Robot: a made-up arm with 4 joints.
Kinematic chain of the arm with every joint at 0, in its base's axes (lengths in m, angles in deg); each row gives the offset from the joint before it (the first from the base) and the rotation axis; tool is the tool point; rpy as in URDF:
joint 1: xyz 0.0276 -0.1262 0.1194 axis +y
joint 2: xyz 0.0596 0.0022 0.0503 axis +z
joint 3: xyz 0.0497 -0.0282 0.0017 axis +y
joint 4: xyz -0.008 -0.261 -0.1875 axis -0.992 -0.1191 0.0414
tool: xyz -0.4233 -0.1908 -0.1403 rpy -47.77 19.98 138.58
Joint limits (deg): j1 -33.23..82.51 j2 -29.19..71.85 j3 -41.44..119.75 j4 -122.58..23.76
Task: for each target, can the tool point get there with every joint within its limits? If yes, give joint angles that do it. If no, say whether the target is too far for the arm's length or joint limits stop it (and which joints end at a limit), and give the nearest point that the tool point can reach.
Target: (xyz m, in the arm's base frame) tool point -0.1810 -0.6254 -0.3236
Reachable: yes | joints 62.15 49.51 -22.55 9.53
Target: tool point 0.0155 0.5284 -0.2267
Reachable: no: joint limits stop it (at a limit: joint 1, joint 2, joint 4) | nearest point -0.1565 -0.0494 -0.2377 | short by 0.603 m
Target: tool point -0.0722 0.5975 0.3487
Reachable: no: joint limits stop it (at a limit: joint 2, joint 4) | nearest point -0.1348 -0.0178 0.4925 | short by 0.635 m
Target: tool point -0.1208 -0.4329 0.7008
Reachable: yes | joints 28.16 -15.14 82.76 -19.55
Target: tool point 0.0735 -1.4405 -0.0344
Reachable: no: too far | nearest point 0.0792 -0.8155 0.0137 | short by 0.627 m
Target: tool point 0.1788 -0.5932 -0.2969
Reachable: yes | joints -17.75 26.91 -18.73 -25.47
